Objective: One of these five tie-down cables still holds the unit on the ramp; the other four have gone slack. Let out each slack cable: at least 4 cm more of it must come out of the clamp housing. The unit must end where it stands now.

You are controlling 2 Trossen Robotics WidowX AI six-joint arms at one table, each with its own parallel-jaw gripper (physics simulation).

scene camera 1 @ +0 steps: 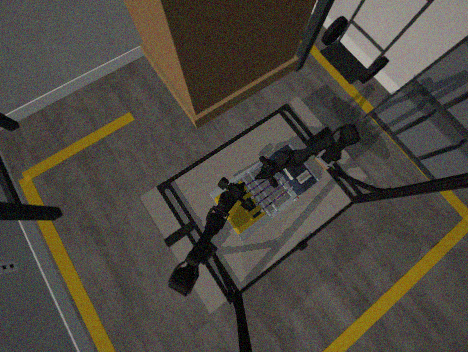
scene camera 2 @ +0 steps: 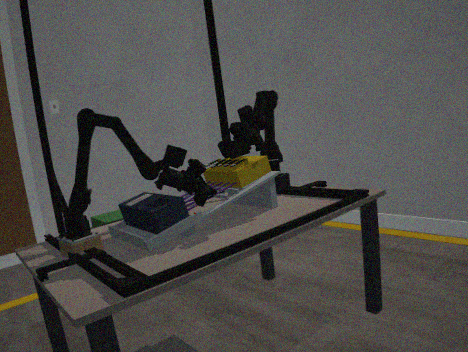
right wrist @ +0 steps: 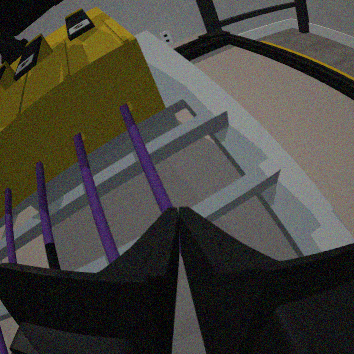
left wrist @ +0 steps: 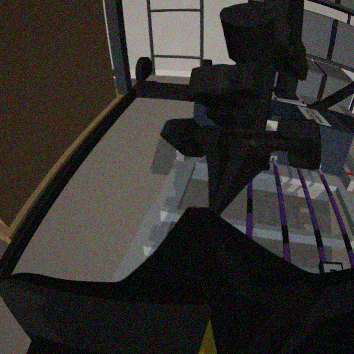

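Note:
The yellow clamp housing [scene camera 1: 240, 220] [scene camera 2: 245, 175] [right wrist: 110, 75] sits high on the grey ramp [scene camera 2: 255, 197] [right wrist: 175, 65]; the dark blue unit [scene camera 1: 300, 187] [scene camera 2: 155, 212] [left wrist: 334, 145] sits low on it. Purple cables [left wrist: 281, 205] [right wrist: 95, 200] run between them. My left gripper [left wrist: 195, 216] is shut and empty, over the housing. My right gripper [left wrist: 213, 212] [right wrist: 177, 216] is shut, low over the cables. The cable nearest the ramp's edge [right wrist: 145, 160] passes out of sight at its tips; I see no clear grip on it. In the left wrist view the right fingers hide that cable.
The ramp stands on the table [scene camera 2: 310, 206], inside a black frame [scene camera 2: 240, 240]. A green object [scene camera 2: 106, 218] lies behind the unit. A tall brown cabinet [scene camera 1: 240, 55] stands beyond the table. The ramp's crossbars [right wrist: 240, 192] lie under the cables, close to the right fingers.

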